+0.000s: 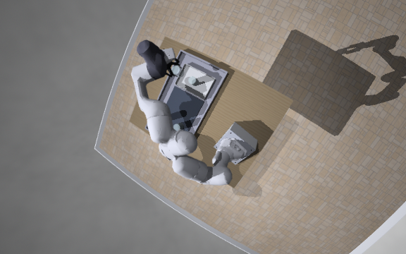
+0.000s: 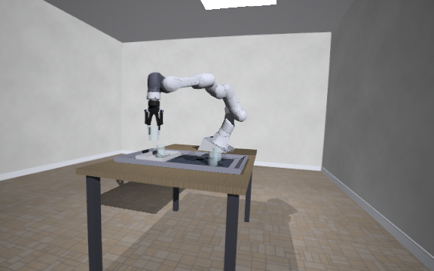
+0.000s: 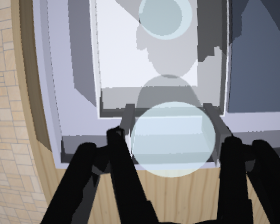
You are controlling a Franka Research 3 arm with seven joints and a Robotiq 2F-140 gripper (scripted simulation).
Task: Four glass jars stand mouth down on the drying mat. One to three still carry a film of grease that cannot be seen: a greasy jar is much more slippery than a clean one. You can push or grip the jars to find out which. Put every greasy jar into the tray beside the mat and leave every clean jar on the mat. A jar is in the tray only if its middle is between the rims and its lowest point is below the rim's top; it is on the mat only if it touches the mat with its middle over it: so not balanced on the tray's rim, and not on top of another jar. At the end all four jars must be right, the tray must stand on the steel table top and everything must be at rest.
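My hand is 90 mm past the white tray, 10 mm to the left of it and 190 mm above it. Also, from my hand: dark drying mat: 120 mm behind, 310 mm to the left, 200 mm below.
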